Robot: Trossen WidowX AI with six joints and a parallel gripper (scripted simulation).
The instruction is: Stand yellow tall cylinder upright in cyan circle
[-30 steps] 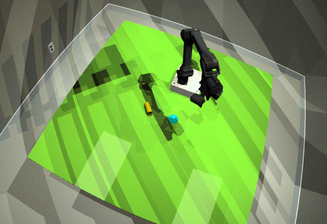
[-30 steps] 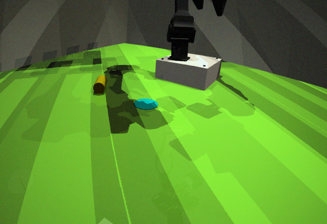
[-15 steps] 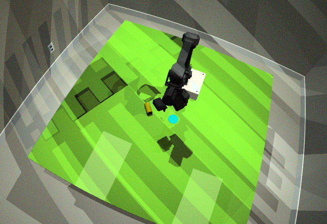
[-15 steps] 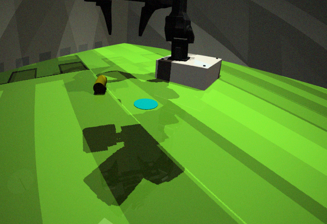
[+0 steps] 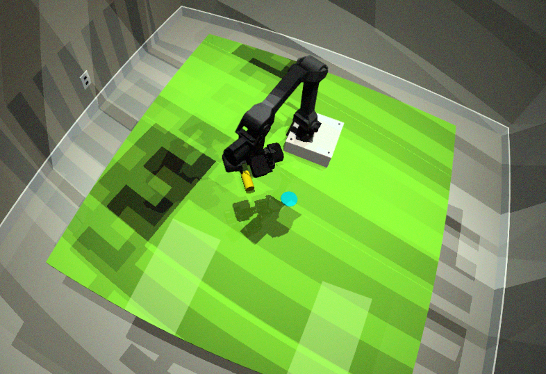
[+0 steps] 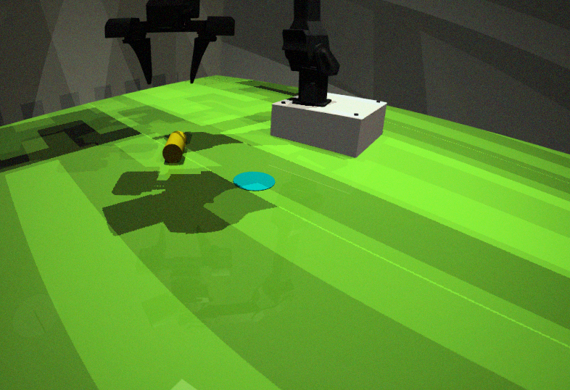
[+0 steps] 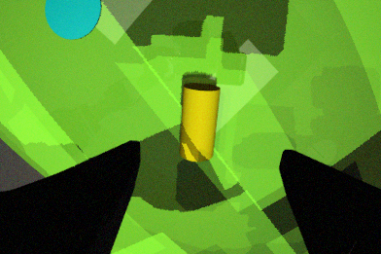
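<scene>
The yellow cylinder lies 110 mm below my gripper tip, 20 mm behind it and 10 mm to the right of it. Also, from my gripper tip: cyan circle (150 mm to the left, 130 mm below).
</scene>
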